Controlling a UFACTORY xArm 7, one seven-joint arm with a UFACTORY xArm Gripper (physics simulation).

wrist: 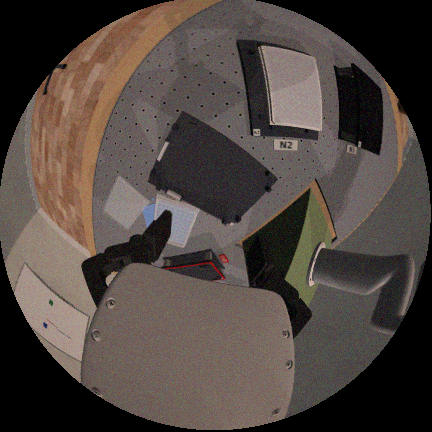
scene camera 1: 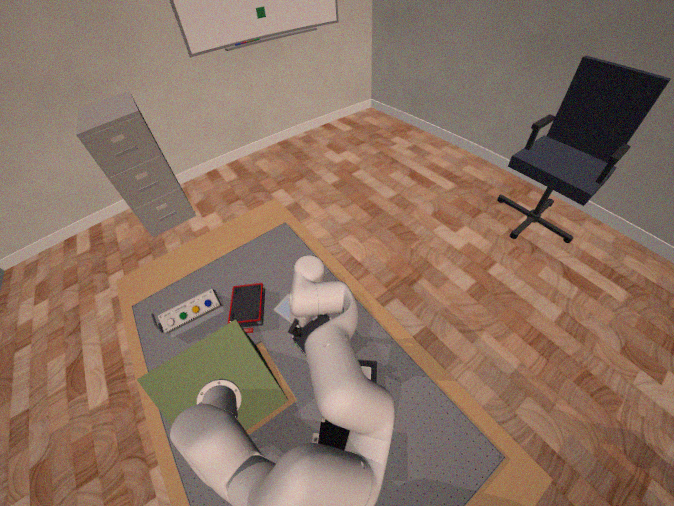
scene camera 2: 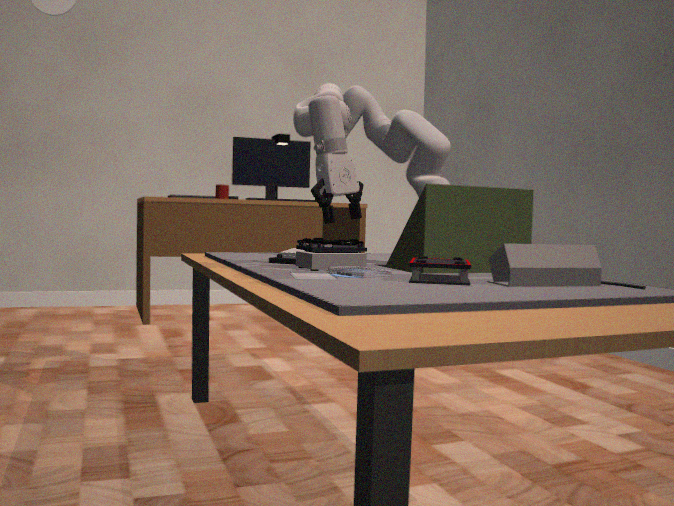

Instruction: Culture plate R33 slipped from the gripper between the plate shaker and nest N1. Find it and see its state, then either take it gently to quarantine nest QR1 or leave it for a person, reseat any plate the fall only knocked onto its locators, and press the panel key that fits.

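Places are measured from the arm's base along level axes (x back, y right, z up), in metres.
Where they show: gripper, fingertip midpoint: (wrist: 212,234) (scene camera 1: 304,323) (scene camera 2: 343,220); arm's base, link origin: (wrist: 315,263) (scene camera 1: 219,399) (scene camera 2: 455,236).
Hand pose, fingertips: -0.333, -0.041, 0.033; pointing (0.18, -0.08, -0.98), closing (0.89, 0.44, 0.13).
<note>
Each offset is from my fingertips to the top centre of the thing, as dx, dy, dz. "spot": to the spot under its first point.
In the wrist view a pale culture plate with a bluish well grid {-0.007, -0.128, -0.103} (wrist: 177,222) (scene camera 2: 363,270) lies on the mat against the corner of the dark plate shaker {spot: -0.028, +0.035, -0.062} (wrist: 212,167) (scene camera 2: 331,259). A blue patch {spot: -0.062, -0.144, -0.116} (wrist: 148,214) shows beside it, and a clear flat lid-like piece {-0.126, -0.164, -0.109} (wrist: 125,202) (scene camera 2: 314,276) lies apart. The plate's label is not readable. The gripper (wrist: 212,232) (scene camera 2: 341,216) is open and empty above the shaker. A whitish plate {-0.025, +0.203, -0.081} (wrist: 296,90) sits off-centre on the dark nest by the N2 label {spot: +0.044, +0.132, -0.115} (wrist: 285,145). The red-rimmed nest {+0.126, -0.247, -0.071} (scene camera 1: 247,303) (scene camera 2: 439,264) (wrist: 197,270) holds no plate.
A key panel {+0.321, -0.344, -0.033} (scene camera 1: 188,311) (scene camera 2: 549,266) has white, green, amber and blue keys. A green block (scene camera 1: 209,364) (scene camera 2: 479,228) stands beside the red-rimmed nest, under the arm's base. Another black nest (wrist: 367,110) has an unreadable label. The wooden table edge (wrist: 90,175) borders the lid's side.
</note>
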